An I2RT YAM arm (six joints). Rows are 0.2 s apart.
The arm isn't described. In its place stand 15 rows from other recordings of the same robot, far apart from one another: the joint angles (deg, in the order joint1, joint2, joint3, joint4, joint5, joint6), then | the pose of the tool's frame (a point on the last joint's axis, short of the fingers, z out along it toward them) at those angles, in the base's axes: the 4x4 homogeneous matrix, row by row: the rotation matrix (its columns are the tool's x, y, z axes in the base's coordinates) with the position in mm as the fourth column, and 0 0 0 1 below.
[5.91 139.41 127.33 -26.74 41.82 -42.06] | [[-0.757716, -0.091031, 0.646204, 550.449], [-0.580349, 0.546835, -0.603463, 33.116], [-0.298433, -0.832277, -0.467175, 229.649], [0, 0, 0, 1]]
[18.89 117.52 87.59 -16.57 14.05 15.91] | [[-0.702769, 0.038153, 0.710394, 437.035], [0.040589, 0.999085, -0.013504, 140.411], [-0.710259, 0.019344, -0.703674, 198.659], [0, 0, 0, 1]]
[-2.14 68.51 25.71 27.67 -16.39 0.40] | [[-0.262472, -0.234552, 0.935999, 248.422], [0.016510, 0.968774, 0.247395, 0.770], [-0.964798, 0.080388, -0.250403, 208.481], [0, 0, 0, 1]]
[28.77 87.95 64.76 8.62 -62.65 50.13] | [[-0.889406, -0.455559, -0.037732, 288.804], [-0.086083, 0.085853, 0.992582, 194.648], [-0.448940, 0.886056, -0.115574, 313.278], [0, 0, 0, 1]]
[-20.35 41.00 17.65 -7.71 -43.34 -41.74] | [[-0.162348, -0.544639, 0.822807, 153.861], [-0.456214, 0.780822, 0.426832, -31.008], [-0.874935, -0.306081, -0.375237, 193.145], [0, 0, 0, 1]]
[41.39 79.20 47.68 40.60 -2.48 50.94] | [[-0.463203, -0.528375, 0.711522, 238.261], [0.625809, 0.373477, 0.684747, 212.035], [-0.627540, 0.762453, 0.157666, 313.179], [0, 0, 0, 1]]
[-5.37 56.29 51.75 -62.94 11.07 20.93] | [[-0.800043, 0.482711, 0.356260, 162.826], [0.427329, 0.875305, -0.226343, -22.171], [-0.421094, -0.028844, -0.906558, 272.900], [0, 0, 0, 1]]
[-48.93 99.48 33.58 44.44 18.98 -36.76] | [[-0.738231, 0.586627, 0.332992, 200.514], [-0.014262, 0.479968, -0.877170, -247.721], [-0.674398, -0.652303, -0.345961, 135.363], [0, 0, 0, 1]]
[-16.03 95.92 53.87 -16.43 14.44 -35.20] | [[-0.895870, -0.151372, 0.417735, 310.924], [-0.323411, 0.866836, -0.379475, -98.569], [-0.304666, -0.475060, -0.825528, 164.081], [0, 0, 0, 1]]
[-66.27 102.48 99.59 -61.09 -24.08 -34.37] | [[-0.729666, 0.426255, 0.534691, 162.792], [0.379117, 0.902930, -0.202452, -334.230], [-0.569085, 0.054988, -0.820438, 323.128], [0, 0, 0, 1]]
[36.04 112.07 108.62 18.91 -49.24 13.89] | [[-0.024681, -0.997697, 0.063184, 356.970], [0.175872, 0.057884, 0.982710, 293.084], [-0.984104, 0.035366, 0.174039, 429.226], [0, 0, 0, 1]]
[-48.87 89.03 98.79 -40.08 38.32 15.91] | [[-0.060836, 0.997915, -0.021563, 203.595], [0.396631, 0.004345, -0.917968, -266.697], [-0.915960, -0.064398, -0.396069, 426.671], [0, 0, 0, 1]]
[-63.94 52.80 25.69 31.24 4.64 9.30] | [[0.181650, 0.913488, 0.364065, 91.869], [-0.004799, 0.371043, -0.928603, -194.414], [-0.983352, 0.166934, 0.071784, 273.432], [0, 0, 0, 1]]
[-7.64 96.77 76.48 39.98 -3.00 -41.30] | [[0.195485, 0.283453, 0.938850, 401.523], [-0.691223, 0.718932, -0.073132, -51.980], [-0.695699, -0.634658, 0.336469, 383.889], [0, 0, 0, 1]]
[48.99 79.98 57.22 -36.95 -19.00 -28.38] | [[-0.108164, -0.991855, 0.067264, 173.348], [-0.809279, 0.127146, 0.573499, 217.007], [-0.577381, 0.007597, -0.816440, 241.057], [0, 0, 0, 1]]
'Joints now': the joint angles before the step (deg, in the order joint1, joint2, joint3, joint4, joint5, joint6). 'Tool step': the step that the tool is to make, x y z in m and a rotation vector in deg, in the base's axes. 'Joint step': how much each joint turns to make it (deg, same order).
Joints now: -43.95, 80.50, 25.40, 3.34, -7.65, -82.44
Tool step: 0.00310, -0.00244, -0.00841, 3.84, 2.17, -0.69
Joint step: 0.01, 3.43, 1.58, -2.19, -0.60, 1.32
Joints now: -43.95, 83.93, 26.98, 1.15, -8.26, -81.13
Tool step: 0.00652, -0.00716, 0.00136, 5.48, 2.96, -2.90
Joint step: -0.17, 2.90, 4.65, -7.20, -0.18, 3.34
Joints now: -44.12, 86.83, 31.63, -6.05, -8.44, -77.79
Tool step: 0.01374, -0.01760, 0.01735, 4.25, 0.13, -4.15
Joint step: -0.79, 2.38, 7.90, -7.92, -1.05, 4.39
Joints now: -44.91, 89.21, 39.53, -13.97, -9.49, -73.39
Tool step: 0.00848, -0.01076, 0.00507, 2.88, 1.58, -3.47
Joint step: -0.27, 2.81, 4.85, -4.66, 0.53, 3.33
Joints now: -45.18, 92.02, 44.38, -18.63, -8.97, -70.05
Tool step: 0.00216, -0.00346, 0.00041, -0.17, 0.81, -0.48
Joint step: -0.08, 0.88, 1.15, -0.71, 0.80, 0.09
